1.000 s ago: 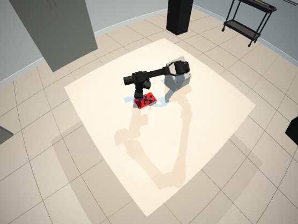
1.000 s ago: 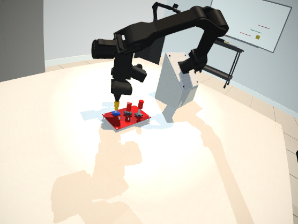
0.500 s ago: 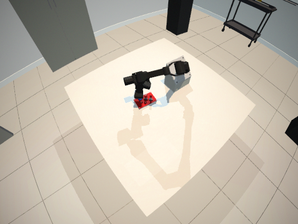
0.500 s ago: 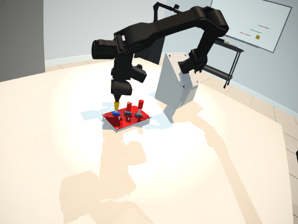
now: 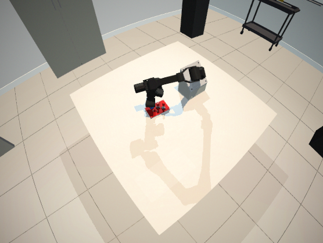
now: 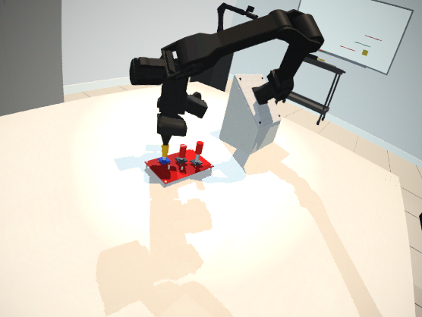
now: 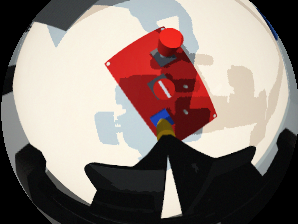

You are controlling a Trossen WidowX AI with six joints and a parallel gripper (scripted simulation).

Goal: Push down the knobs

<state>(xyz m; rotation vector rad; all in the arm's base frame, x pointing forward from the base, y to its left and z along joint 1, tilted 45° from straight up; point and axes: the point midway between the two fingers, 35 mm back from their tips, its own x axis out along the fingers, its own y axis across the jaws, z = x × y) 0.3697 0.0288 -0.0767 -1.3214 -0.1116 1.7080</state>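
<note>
Right now the yellow knob is 1 cm below my gripper tip. Also, from my gripper tip: red knob 4 cm behind, 3 cm to the left, 1 cm below.
</note>
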